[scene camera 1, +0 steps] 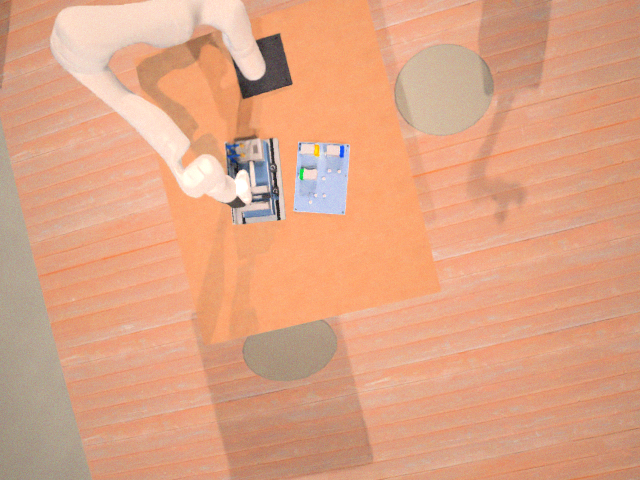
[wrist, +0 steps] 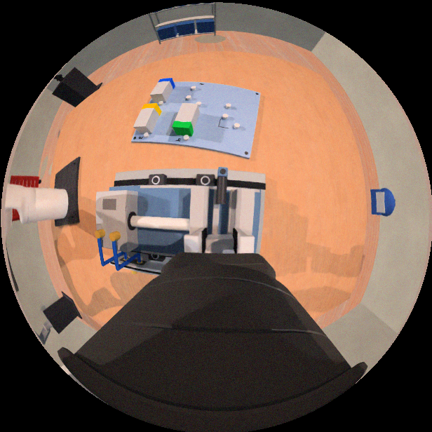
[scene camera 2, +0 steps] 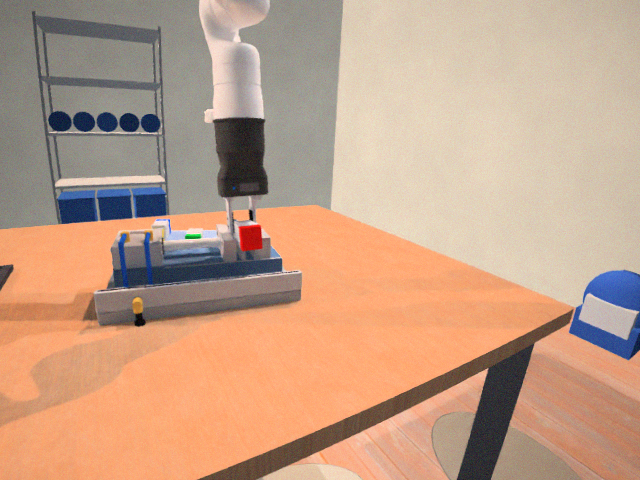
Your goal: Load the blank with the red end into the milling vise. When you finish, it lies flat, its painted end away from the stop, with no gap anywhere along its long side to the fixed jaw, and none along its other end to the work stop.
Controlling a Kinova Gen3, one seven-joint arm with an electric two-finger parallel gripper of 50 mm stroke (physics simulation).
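The blank with the red end [scene camera 2: 250,237] [wrist: 220,246] is between the jaws of the milling vise [scene camera 2: 206,294] [wrist: 165,200], looks level and sticks up above the fixed jaw [scene camera 2: 265,249] [wrist: 247,205]. Its red end faces scene camera 2, away from the work stop [wrist: 222,190]. In the wrist view a gap shows between its plain end and the stop. My gripper [scene camera 2: 241,222] [wrist: 219,236] is shut on the blank, one finger on each long side. The moving jaw [scene camera 2: 227,242] [wrist: 199,205] stands on the other side. The blank's underside and its contact with the fixed jaw are hidden.
A light blue board [scene camera 1: 333,198] [wrist: 245,140] beside the vise holds blanks with yellow [scene camera 1: 310,149] [wrist: 147,119], blue [scene camera 1: 334,150] [wrist: 162,91] and green [scene camera 1: 309,174] [wrist: 186,118] ends, and several pegs. Blue-handled clamps [scene camera 2: 148,258] [wrist: 116,252] stand by the screw end. A black plate [scene camera 1: 276,67] lies near the arm's base.
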